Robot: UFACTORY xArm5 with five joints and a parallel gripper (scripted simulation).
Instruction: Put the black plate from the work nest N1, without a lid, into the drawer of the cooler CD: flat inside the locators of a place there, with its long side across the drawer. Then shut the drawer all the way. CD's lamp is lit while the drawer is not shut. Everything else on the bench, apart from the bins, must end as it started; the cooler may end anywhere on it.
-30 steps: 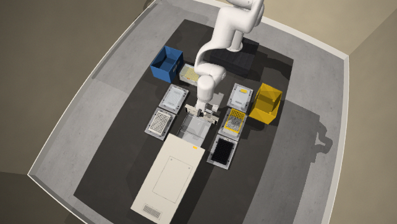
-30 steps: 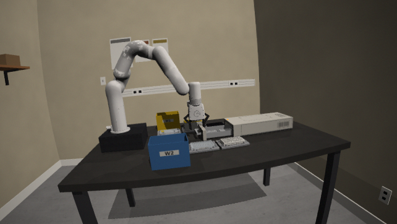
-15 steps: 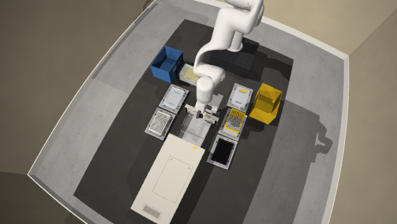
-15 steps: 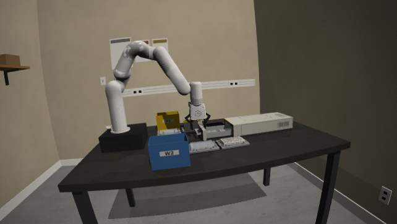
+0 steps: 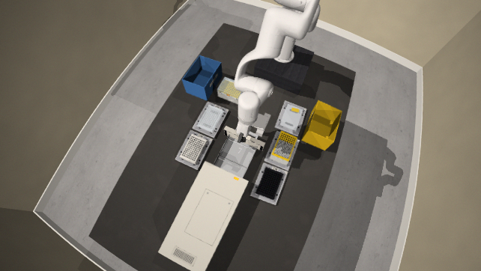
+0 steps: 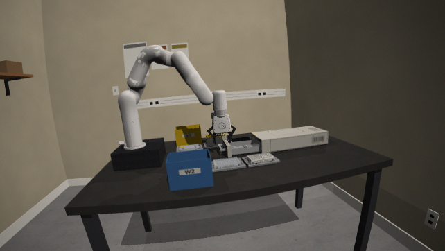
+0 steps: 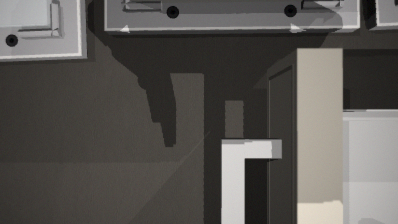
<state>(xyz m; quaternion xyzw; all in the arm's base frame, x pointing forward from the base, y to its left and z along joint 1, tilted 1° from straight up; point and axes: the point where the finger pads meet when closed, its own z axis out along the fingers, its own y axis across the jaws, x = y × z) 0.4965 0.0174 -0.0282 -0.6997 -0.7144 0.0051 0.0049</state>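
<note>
Now: the black plate 19 cm to the left of my hand, 15 cm ahead of it and 6 cm below it. Round my hand: clear plate: 20 cm to the right, 6 cm below, 1 cm behind; work nest N1: 19 cm to the left, 15 cm ahead, 7 cm below; drawer: 12 cm ahead, 4 cm below.
</note>
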